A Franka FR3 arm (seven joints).
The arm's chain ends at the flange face. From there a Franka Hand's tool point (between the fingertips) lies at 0.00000 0.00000 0.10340 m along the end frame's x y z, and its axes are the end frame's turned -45 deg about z.
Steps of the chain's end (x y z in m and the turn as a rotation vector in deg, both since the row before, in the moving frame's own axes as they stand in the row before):
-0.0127, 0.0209, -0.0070, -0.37, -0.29, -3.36
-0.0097, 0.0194, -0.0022, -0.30, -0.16, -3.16
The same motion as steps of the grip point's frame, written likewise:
-0.0246, 0.0059, -0.0070, -0.06, -0.47, -3.36
-0.0212, 0.0071, -0.0022, -0.10, -0.33, -3.16

